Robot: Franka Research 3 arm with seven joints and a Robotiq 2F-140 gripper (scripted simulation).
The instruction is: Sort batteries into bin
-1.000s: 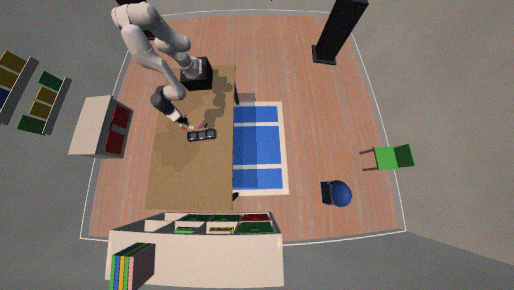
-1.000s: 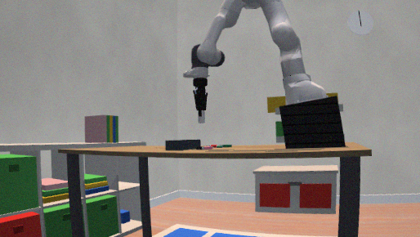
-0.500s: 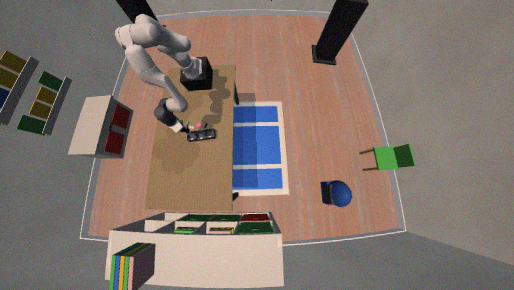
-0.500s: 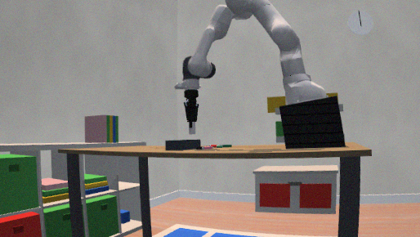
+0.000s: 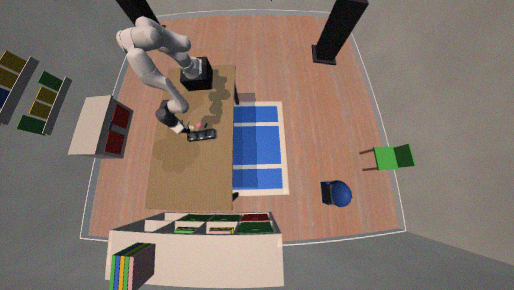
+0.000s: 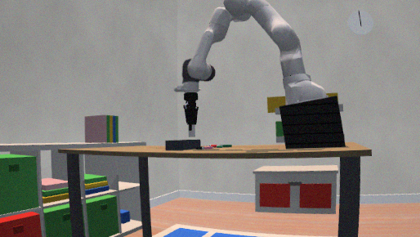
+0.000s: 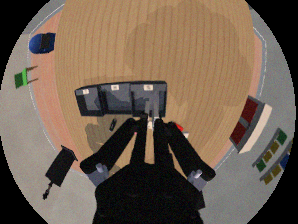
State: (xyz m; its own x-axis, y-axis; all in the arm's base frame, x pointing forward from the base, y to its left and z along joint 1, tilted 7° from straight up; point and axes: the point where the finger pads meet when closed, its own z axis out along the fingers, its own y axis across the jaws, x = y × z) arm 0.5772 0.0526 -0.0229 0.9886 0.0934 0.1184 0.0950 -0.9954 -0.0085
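Now: the tray 10 mm behind my hand, 90 mm to the left of it and 70 mm below it. Also, from my hand: pink block: 120 mm behind, 40 mm to the left, 90 mm below; white spotted tile: 90 mm behind, 30 mm to the right, 90 mm below; red battery: 70 mm behind, 100 mm to the right, 90 mm below.
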